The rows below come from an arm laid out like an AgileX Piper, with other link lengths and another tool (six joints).
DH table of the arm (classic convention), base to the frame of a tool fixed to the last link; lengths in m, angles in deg. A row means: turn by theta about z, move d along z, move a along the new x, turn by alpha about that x. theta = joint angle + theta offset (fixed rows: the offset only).
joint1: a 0, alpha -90, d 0.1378, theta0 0
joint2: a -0.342, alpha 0, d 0, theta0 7.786
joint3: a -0.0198, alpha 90, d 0, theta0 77.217
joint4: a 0, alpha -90, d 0.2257, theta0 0
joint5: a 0, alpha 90, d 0, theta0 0
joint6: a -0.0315, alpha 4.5, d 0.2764, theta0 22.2
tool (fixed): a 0, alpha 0, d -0.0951, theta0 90
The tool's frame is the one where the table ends.
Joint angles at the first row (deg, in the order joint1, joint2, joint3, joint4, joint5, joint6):
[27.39 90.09 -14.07 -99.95 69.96 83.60]
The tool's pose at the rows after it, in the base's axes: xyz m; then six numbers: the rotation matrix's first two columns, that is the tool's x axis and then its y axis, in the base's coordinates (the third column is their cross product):
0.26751 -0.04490 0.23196 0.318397 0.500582 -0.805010 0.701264 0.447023 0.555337
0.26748 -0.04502 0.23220 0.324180 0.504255 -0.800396 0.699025 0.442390 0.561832
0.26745 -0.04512 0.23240 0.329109 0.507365 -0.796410 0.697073 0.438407 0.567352
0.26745 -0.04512 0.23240 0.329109 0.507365 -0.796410 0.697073 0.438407 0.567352
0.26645 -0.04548 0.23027 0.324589 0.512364 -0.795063 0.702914 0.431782 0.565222
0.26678 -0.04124 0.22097 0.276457 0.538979 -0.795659 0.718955 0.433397 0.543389
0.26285 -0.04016 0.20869 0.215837 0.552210 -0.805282 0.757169 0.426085 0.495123
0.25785 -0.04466 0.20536 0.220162 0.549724 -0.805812 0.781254 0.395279 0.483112
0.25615 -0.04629 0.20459 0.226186 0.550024 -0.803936 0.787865 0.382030 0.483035
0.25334 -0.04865 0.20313 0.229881 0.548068 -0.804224 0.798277 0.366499 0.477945
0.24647 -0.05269 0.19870 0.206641 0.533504 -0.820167 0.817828 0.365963 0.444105
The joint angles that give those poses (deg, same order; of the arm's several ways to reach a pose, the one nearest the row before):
[27.39 90.09 -14.07 -99.95 69.96 83.60]
[27.39 90.09 -14.07 -99.95 69.96 84.07]
[27.39 90.09 -14.07 -99.95 69.96 84.48]
[27.39 90.09 -14.07 -99.95 69.96 84.48]
[27.39 90.09 -13.96 -99.58 69.46 84.48]
[27.39 90.09 -13.96 -99.47 66.45 83.19]
[27.39 90.09 -13.96 -97.26 63.32 79.92]
[27.39 90.09 -13.96 -94.65 63.11 79.05]
[27.39 90.09 -13.96 -93.79 63.11 79.05]
[27.39 90.09 -13.87 -92.59 63.11 78.79]
[27.39 90.09 -12.80 -91.47 63.11 77.55]

